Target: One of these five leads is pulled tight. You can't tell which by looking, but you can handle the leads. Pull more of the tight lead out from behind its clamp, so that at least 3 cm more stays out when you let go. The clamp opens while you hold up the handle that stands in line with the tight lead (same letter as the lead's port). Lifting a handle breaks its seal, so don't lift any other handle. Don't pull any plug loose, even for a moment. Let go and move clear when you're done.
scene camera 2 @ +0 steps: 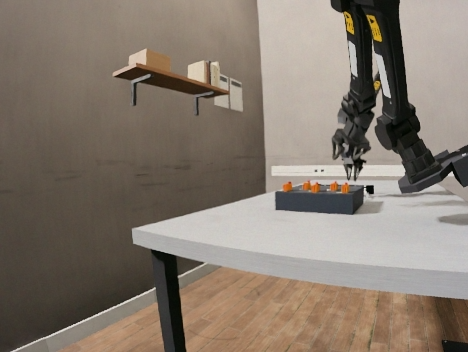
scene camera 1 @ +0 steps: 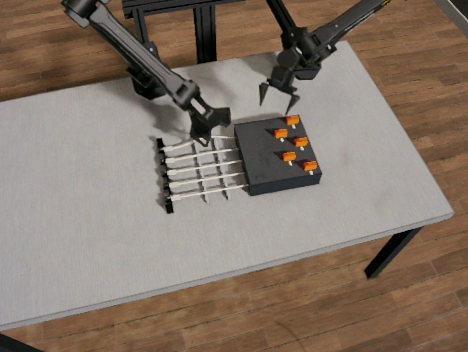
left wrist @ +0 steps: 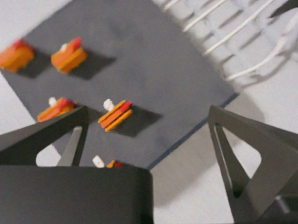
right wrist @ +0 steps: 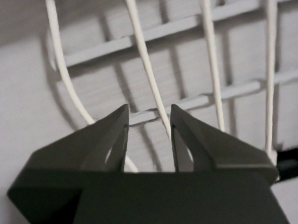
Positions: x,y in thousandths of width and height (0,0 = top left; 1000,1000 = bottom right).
Labels:
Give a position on a dark box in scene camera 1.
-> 580,459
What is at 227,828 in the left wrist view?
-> My left gripper.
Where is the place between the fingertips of my left gripper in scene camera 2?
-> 734,456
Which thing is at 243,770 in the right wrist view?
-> My right gripper.

